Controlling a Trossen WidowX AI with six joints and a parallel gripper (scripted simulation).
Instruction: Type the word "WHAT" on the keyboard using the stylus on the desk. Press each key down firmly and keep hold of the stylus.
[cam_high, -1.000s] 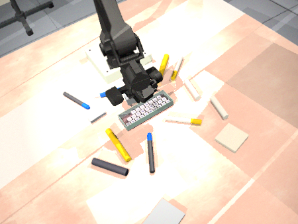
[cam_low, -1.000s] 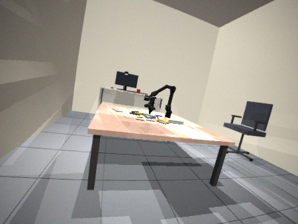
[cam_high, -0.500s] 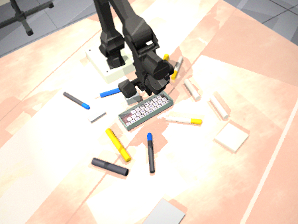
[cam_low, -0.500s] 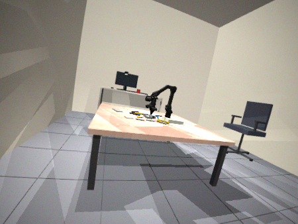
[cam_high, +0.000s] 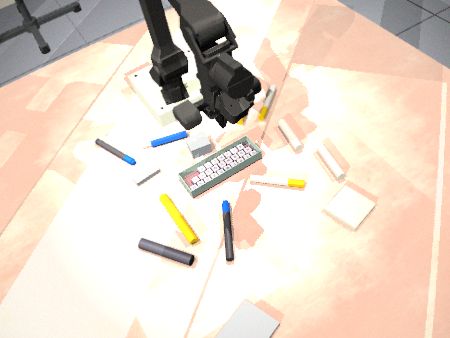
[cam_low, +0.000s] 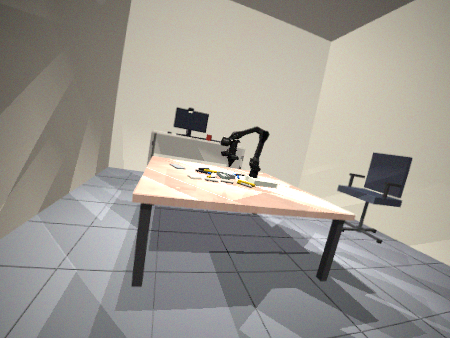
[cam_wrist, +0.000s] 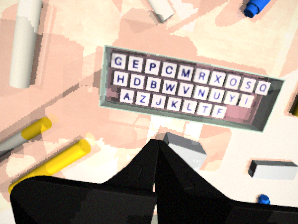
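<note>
My gripper tip is now 11 cm past the blue stylus, 15 cm to the left of it and 9 cm above it. Round my gripper tip: eraser (3 cm behind, 20 cm to the right, 9 cm below); white pad (25 cm ahead, 18 cm to the left, 9 cm below).
</note>
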